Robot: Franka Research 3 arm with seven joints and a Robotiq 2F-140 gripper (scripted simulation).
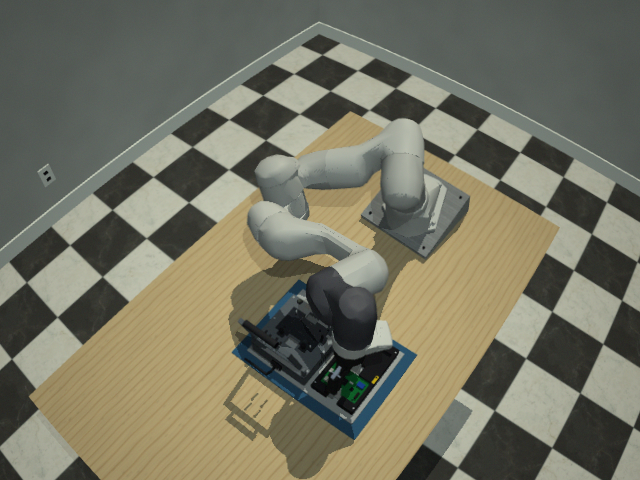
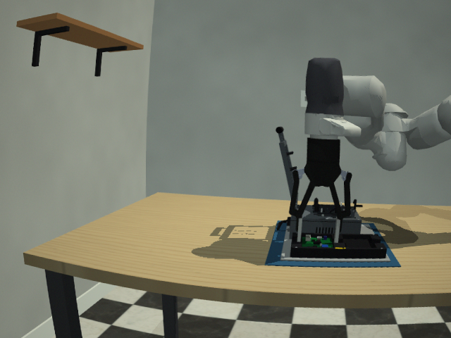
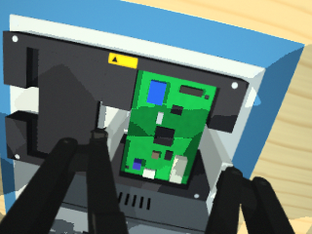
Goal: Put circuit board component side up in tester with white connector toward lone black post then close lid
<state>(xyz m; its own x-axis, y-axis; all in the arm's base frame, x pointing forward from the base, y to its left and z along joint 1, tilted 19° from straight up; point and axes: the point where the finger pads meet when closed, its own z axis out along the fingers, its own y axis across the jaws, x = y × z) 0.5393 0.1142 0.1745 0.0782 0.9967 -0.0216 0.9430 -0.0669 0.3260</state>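
Now: hand 20 mm above the green circuit board. From my hand the other things lie so: black post (110 mm behind, 100 mm to the right, 50 mm above); then lid (70 mm ahead, 180 mm to the right, 140 mm above).
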